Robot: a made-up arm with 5 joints. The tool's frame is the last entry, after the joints. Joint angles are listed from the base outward. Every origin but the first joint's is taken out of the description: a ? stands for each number. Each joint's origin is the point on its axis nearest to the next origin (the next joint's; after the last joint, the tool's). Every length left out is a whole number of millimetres.
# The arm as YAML. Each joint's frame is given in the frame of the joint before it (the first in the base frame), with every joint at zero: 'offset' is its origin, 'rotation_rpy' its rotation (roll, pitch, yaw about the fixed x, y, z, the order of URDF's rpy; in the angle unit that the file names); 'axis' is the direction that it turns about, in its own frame. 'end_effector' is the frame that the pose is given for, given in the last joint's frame.
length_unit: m
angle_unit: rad
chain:
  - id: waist
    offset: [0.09, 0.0, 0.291]
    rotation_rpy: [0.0, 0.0, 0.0]
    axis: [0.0, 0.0, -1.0]
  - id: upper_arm
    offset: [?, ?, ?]
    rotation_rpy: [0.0, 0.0, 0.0]
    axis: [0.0, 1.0, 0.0]
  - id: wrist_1
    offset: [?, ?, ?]
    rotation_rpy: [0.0, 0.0, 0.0]
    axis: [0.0, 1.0, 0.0]
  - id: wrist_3
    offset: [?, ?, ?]
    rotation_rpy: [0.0, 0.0, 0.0]
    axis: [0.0, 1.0, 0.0]
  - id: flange
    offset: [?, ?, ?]
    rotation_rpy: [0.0, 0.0, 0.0]
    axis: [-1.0, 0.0, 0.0]
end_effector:
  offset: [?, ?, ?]
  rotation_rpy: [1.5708, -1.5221, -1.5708]
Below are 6 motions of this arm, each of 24 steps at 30 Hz.
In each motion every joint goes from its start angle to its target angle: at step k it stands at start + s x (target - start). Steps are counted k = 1, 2, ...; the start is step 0. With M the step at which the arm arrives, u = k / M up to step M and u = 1 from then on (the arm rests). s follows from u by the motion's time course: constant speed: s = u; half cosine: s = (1 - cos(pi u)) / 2; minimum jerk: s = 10 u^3 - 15 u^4 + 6 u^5.
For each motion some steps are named. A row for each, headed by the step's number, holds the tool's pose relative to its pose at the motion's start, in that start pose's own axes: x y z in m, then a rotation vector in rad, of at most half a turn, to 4 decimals.
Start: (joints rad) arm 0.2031 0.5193 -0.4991 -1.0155 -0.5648
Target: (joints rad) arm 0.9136 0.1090 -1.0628 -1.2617 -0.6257
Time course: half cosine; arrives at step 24
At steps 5, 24:
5: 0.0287 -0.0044 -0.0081 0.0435 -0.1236 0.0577
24: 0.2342 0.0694 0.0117 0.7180 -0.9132 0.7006

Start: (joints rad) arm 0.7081 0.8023 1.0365 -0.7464 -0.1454
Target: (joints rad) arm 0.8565 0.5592 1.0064 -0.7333 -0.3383
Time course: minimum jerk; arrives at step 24
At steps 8, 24:
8: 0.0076 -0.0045 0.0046 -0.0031 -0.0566 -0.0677
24: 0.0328 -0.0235 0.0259 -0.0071 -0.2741 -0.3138

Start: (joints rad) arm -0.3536 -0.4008 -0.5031 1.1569 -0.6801
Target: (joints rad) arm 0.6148 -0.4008 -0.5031 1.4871 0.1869
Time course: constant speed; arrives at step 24
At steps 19, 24:
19: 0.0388 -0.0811 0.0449 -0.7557 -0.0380 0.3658
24: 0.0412 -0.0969 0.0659 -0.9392 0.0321 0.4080

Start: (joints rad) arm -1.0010 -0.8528 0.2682 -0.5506 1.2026
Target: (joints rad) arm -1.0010 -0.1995 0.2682 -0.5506 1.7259
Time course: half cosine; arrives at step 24
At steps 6, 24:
6: -0.0088 0.0198 -0.0071 0.0889 0.0354 0.0766
24: -0.0619 0.1398 -0.0057 0.6527 0.1021 0.5044

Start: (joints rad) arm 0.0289 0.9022 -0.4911 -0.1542 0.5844
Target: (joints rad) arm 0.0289 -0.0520 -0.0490 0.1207 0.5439
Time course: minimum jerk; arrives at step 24
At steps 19, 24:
19: 0.1019 -0.0605 0.1295 -0.1096 -0.1929 -0.0377
24: 0.1050 -0.0624 0.1406 -0.1169 -0.2064 -0.0403

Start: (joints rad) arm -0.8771 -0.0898 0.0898 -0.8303 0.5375
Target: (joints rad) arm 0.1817 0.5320 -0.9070 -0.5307 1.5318
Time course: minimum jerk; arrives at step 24
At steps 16, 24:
16: -0.0677 -0.1880 0.0230 -0.4180 0.4129 1.3983
24: -0.0621 -0.2400 0.0570 -0.4858 0.5956 1.7574

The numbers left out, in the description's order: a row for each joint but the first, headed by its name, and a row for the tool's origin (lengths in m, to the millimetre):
upper_arm: 0.046 -0.012 0.0
wrist_1: 0.038 0.0 0.152
wrist_3: 0.103 0.0 0.004
flange: 0.054 0.0 0.0
tool: 0.0 0.0 0.0

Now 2 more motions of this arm.
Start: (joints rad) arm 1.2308 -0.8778 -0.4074 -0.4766 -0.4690
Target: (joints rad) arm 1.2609 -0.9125 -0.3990 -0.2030 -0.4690
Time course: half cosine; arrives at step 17
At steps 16, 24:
16: -0.0051 -0.0021 0.0028 -0.1196 0.2141 0.0298
24: -0.0052 -0.0021 0.0029 -0.1206 0.2159 0.0301

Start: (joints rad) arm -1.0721 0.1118 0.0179 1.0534 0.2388
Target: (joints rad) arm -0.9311 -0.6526 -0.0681 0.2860 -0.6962
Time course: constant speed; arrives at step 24
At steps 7, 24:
7: 0.0030 -0.0093 0.0507 -0.0497 -0.4716 -0.3013
24: -0.0552 -0.0047 0.1839 0.3116 -1.6487 -0.7717

